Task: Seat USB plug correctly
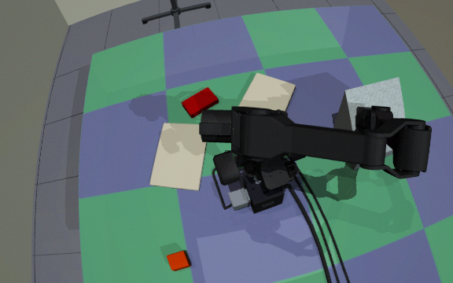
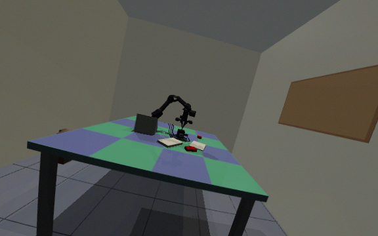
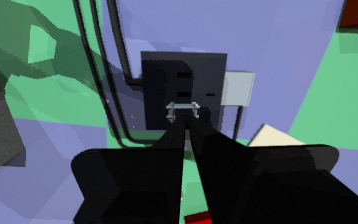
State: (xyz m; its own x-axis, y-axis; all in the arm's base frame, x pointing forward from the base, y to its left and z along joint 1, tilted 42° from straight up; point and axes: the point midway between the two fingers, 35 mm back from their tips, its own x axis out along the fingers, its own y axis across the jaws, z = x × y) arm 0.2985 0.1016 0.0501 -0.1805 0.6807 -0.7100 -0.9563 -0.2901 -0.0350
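Right now my gripper tip is 20 mm above the grey USB plug. Also, from my gripper tip: red block 290 mm to the right, 150 mm ahead, 90 mm below; orange block 220 mm ahead, 180 mm to the left, 90 mm below; metal-framed socket 30 mm below.
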